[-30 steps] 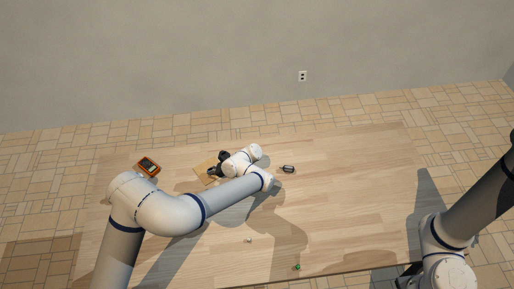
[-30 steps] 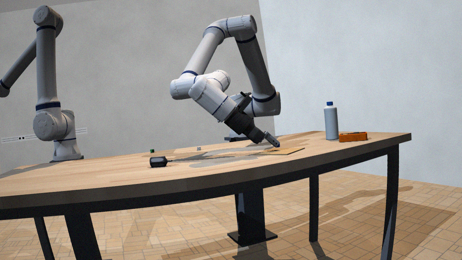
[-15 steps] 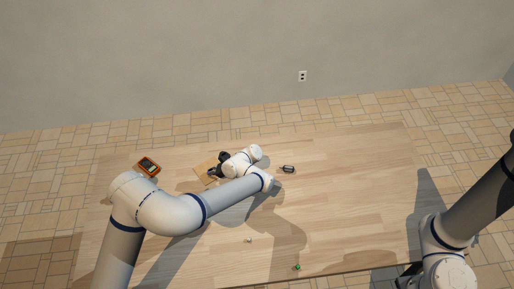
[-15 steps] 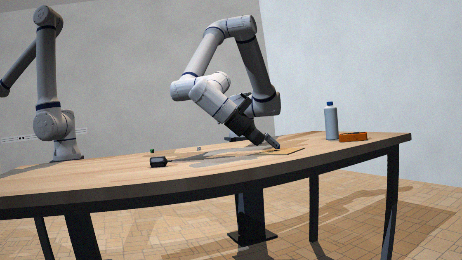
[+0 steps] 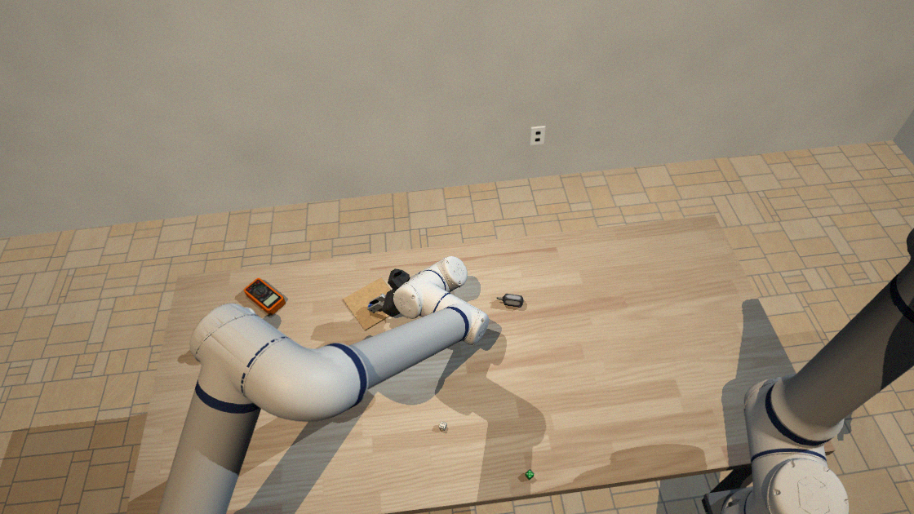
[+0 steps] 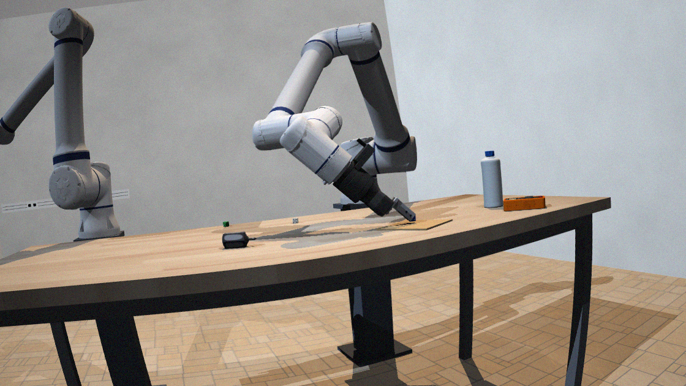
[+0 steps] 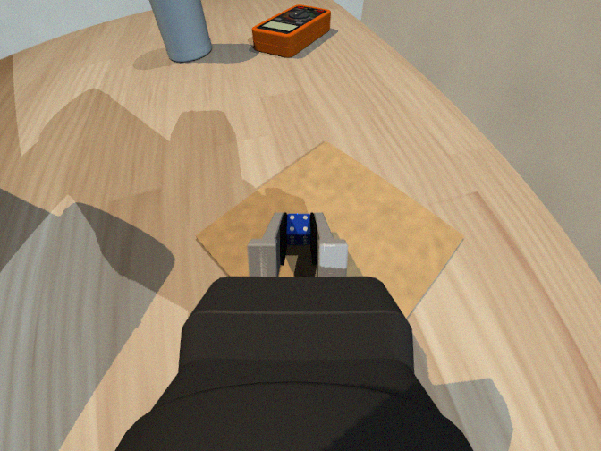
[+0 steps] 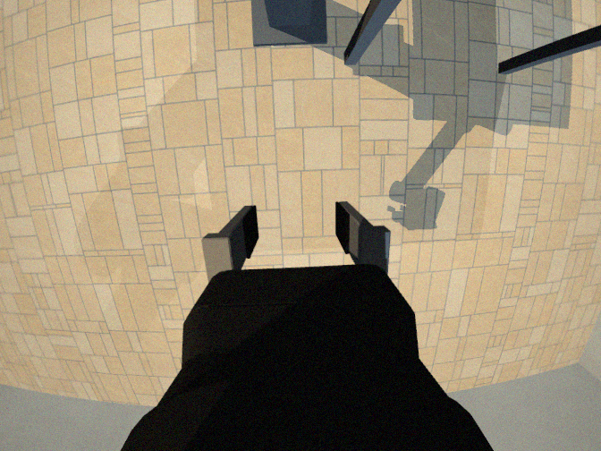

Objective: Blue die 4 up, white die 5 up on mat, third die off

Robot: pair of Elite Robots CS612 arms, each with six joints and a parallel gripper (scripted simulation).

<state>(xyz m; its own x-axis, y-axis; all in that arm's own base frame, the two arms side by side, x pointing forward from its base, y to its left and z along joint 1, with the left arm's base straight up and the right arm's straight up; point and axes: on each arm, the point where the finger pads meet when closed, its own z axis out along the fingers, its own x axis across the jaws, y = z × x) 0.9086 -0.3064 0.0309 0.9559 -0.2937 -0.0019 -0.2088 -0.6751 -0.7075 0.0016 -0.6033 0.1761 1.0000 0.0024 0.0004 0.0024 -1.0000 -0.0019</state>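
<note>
My left hand is 10 mm to the right of the blue die, 10 mm short of it and 10 mm above it. From my left hand the other things lie so: bottle 360 mm to the left, 50 mm above, 20 mm behind; dark tool 400 mm to the right, 80 mm behind, 10 mm below; tan mat 30 mm below, 30 mm ahead.
</note>
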